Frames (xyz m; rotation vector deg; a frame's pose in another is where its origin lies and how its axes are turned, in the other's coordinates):
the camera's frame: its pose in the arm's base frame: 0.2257 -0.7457 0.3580 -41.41 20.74 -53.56
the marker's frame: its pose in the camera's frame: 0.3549 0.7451 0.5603 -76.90 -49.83 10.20
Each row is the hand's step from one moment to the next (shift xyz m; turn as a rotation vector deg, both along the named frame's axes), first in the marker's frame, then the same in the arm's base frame.
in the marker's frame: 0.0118 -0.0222 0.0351 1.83 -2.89 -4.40
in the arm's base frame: 0.0183 0.0390 -0.0028 1.84 -2.28 4.74
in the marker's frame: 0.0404 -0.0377 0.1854 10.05 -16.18 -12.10
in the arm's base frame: 0.0628 0.1654 -0.0783 11.28 -2.52 19.38
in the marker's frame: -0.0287 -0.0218 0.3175 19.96 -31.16 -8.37
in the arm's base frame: 0.0046 0.2756 -0.1616 23.69 7.21 28.74
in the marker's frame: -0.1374 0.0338 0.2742 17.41 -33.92 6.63
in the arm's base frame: -0.1150 0.2273 -0.1741 23.00 21.39 22.61
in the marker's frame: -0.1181 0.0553 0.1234 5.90 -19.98 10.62
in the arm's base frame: -0.1133 0.0893 -0.1069 9.89 18.79 9.80
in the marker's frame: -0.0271 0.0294 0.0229 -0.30 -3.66 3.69
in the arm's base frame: -0.0291 0.0068 -0.0351 0.61 5.09 0.90
